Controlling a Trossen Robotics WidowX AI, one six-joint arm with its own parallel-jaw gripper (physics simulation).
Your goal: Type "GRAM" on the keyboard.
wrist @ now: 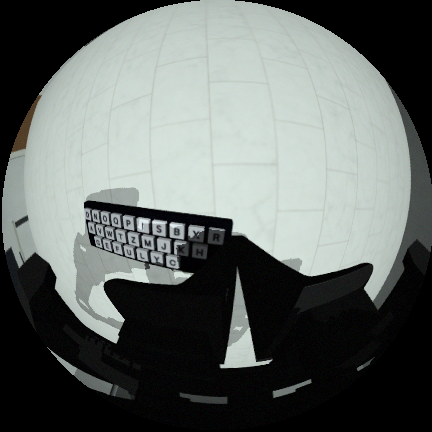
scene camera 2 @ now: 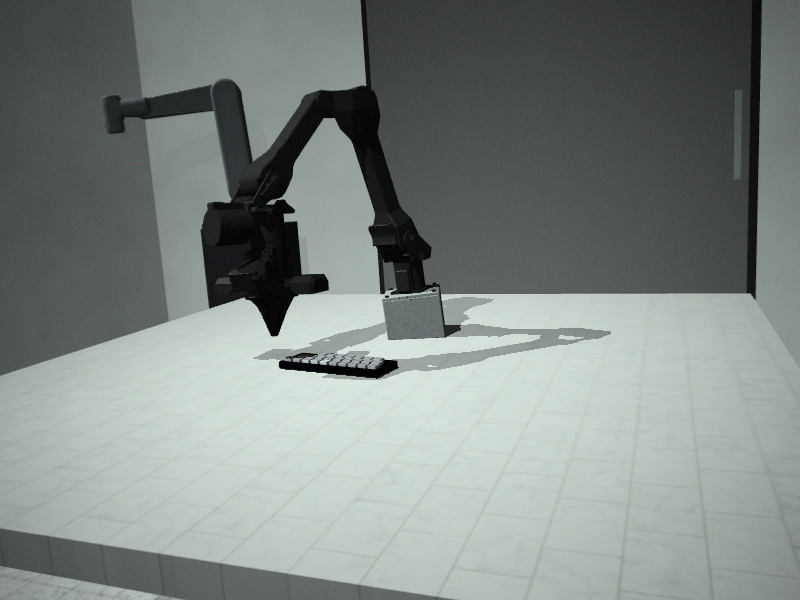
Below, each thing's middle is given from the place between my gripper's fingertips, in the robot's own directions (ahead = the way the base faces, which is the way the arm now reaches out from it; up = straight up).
I see the black keyboard (scene camera 2: 344, 364) 3 cm behind my hand, 10 cm to the left of it and 5 cm below it.
